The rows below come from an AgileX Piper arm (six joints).
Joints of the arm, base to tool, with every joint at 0 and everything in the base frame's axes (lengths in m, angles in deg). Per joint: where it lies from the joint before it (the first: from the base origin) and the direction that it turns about. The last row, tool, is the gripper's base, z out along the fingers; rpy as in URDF.
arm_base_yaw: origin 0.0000 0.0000 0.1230 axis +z
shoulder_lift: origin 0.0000 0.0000 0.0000 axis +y
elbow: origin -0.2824 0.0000 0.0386 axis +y
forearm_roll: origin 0.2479 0.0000 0.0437 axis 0.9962 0 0.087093
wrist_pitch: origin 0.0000 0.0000 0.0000 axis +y
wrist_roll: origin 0.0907 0.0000 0.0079 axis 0.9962 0 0.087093
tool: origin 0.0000 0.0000 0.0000 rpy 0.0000 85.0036 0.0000
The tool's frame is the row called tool.
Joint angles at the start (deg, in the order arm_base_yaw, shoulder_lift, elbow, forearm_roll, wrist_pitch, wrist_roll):
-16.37 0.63 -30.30 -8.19 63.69 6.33
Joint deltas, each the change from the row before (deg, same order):
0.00 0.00 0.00 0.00 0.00 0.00
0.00 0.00 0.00 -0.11 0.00 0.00
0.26 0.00 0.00 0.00 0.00 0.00
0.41 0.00 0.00 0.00 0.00 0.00
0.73 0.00 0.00 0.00 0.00 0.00
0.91 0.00 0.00 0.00 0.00 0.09
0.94 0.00 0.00 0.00 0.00 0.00
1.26 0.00 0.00 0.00 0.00 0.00
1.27 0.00 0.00 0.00 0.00 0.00
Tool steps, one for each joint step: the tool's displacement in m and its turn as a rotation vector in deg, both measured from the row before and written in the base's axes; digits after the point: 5 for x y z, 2 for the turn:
0.00000 0.00000 0.00000 0.00 0.00 0.00
-0.00006 -0.00015 0.00002 -0.09 0.03 -0.06
0.00004 -0.00005 0.00000 0.00 0.00 0.26
0.00006 -0.00009 0.00000 0.00 0.00 0.41
0.00011 -0.00015 0.00000 0.00 0.00 0.73
0.00015 -0.00019 0.00000 0.07 -0.03 0.87
0.00015 -0.00019 0.00000 0.00 0.00 0.94
0.00021 -0.00025 0.00000 0.00 0.00 1.26
0.00022 -0.00025 0.00000 0.00 0.00 1.27

